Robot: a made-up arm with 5 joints. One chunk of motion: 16 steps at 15 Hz.
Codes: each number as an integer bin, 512 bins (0 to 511) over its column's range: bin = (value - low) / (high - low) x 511, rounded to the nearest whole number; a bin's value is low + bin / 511 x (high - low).
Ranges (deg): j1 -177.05..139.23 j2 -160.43..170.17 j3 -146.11..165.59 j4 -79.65..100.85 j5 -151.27..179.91
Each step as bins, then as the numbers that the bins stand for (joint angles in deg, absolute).
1 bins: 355 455 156 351 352
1 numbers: 42.67 133.94 -50.95 44.33 76.86
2 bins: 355 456 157 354 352
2 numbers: 42.67 134.59 -50.34 45.39 76.86
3 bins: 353 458 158 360 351
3 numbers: 41.44 135.88 -49.73 47.51 76.21
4 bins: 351 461 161 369 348
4 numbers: 40.20 137.82 -47.90 50.69 74.27
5 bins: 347 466 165 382 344
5 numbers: 37.72 141.06 -45.46 55.28 71.68
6 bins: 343 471 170 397 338
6 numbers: 35.25 144.29 -42.41 60.58 67.79
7 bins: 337 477 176 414 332
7 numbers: 31.53 148.17 -38.75 66.59 63.90
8 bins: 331 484 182 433 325
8 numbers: 27.82 152.70 -35.09 73.30 59.36
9 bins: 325 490 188 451 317
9 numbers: 24.11 156.58 -31.43 79.66 54.18
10 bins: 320 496 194 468 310
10 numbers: 21.01 160.47 -27.77 85.66 49.64
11 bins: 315 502 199 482 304
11 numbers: 17.92 164.35 -24.72 90.61 45.75
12 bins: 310 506 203 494 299
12 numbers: 14.82 166.94 -22.28 94.85 42.51
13 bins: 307 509 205 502 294
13 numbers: 12.97 168.88 -21.06 97.67 39.27
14 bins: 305 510 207 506 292
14 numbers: 11.73 169.52 -19.84 99.08 37.98
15 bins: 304 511 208 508 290
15 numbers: 11.11 170.17 -19.23 99.79 36.68
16 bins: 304 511 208 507 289
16 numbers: 11.11 170.17 -19.23 99.44 36.03
